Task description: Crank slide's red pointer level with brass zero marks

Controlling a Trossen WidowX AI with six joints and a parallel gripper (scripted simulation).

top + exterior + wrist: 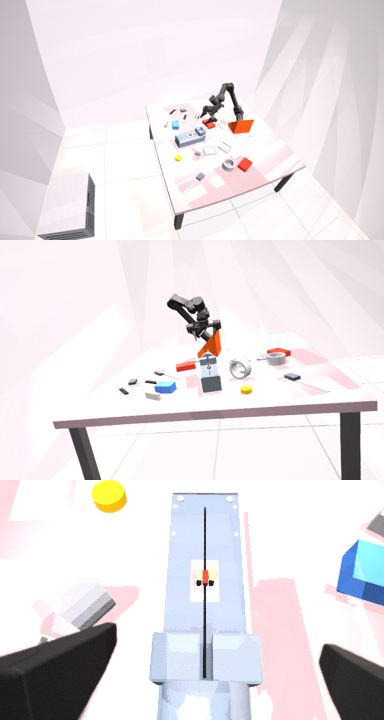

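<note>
My gripper tip is now 80 mm past the orange handle and 90 mm above it. Round my gripper tip: red pointer (90 mm ahead, 10 mm to the left, 120 mm below); yellow disc (250 mm ahead, 190 mm to the left, 200 mm below); blue block (170 mm ahead, 210 mm to the right, 190 mm below).
</note>
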